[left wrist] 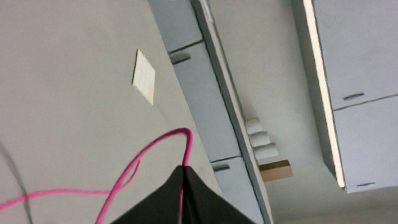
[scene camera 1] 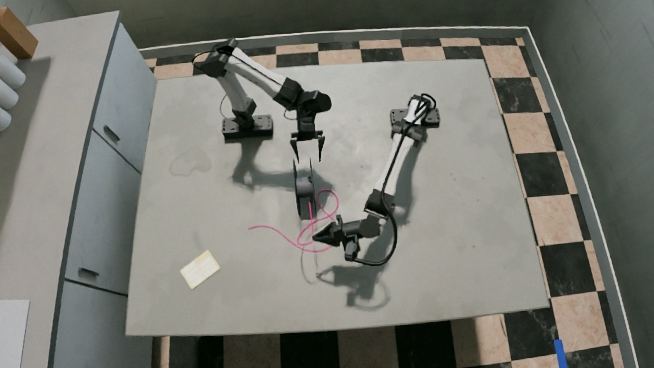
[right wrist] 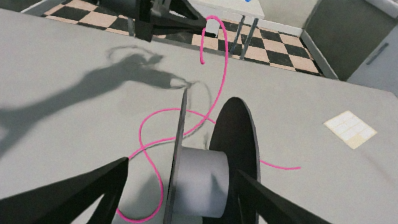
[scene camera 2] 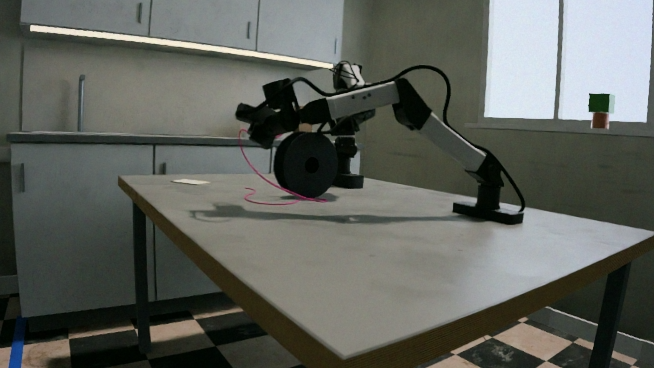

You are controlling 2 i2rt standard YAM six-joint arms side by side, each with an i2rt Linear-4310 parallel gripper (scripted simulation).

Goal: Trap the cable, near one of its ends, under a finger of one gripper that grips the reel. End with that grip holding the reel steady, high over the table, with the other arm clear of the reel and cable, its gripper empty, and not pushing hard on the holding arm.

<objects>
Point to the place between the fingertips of the left gripper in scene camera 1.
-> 312, 238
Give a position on a pale card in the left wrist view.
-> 144, 73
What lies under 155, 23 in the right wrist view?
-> The left gripper.
</objects>
